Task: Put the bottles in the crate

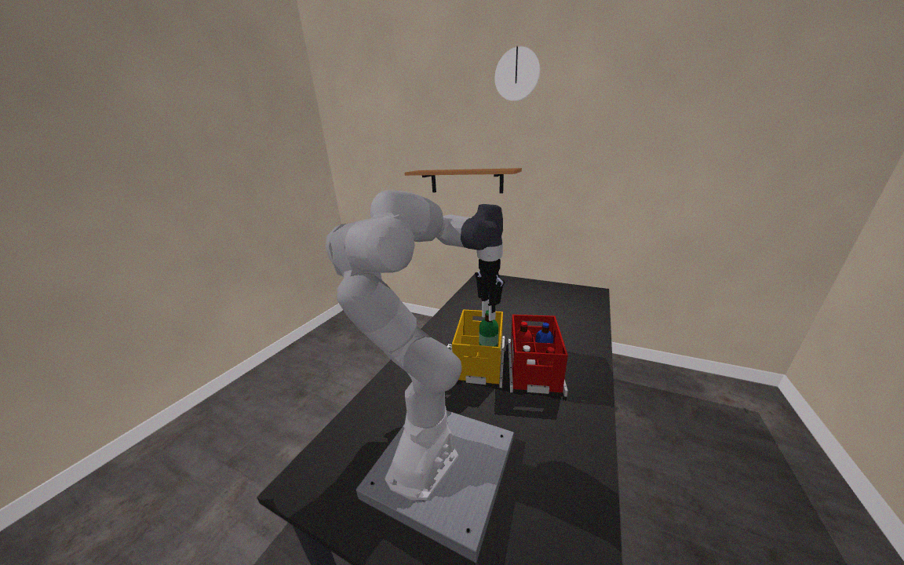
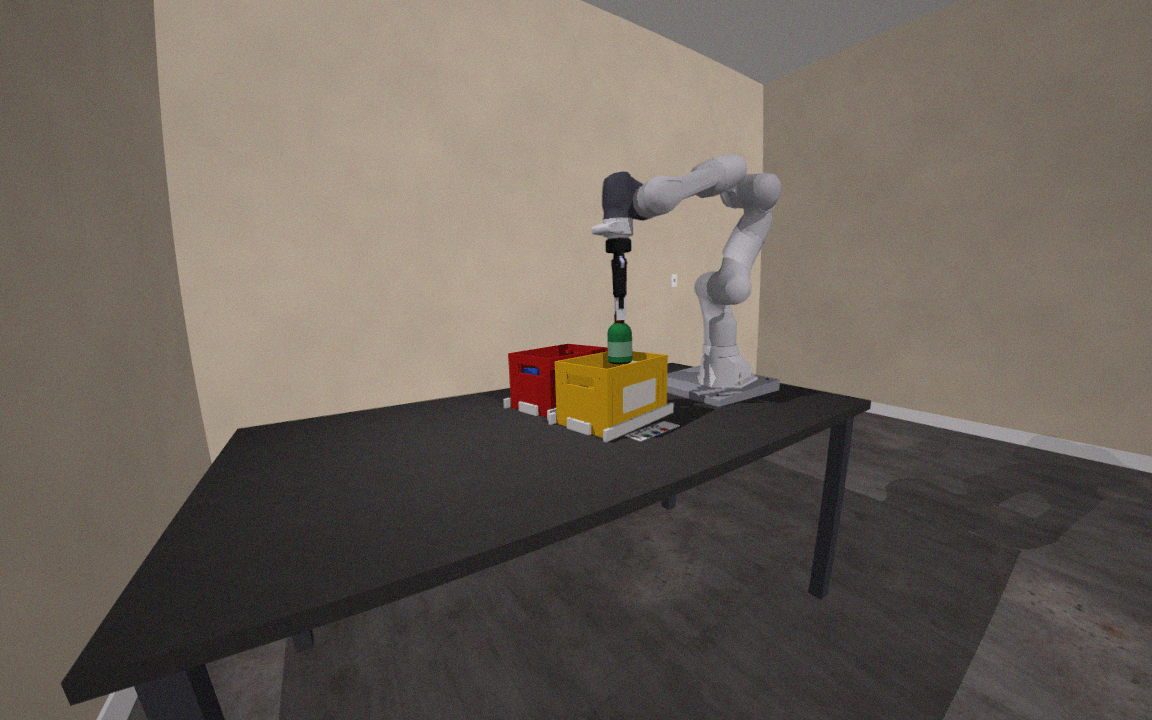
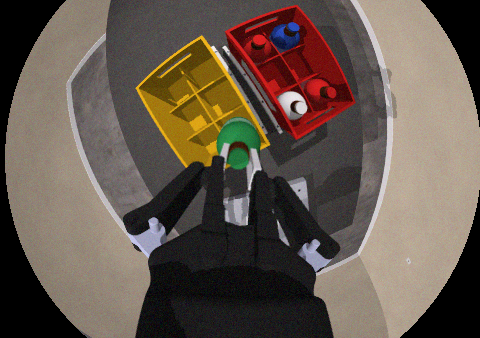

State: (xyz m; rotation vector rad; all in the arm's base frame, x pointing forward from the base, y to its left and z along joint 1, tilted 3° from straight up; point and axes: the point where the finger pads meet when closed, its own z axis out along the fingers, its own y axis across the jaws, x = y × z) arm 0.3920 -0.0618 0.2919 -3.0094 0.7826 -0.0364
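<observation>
The green-labelled bottle is 80 mm below my hand. From my hand the other things lie so: white-capped bottle (220 mm below, 140 mm to the right, 20 mm ahead); red crate (220 mm below, 170 mm to the right, 120 mm ahead); yellow crate (220 mm below, 80 mm ahead, 60 mm to the left).
</observation>
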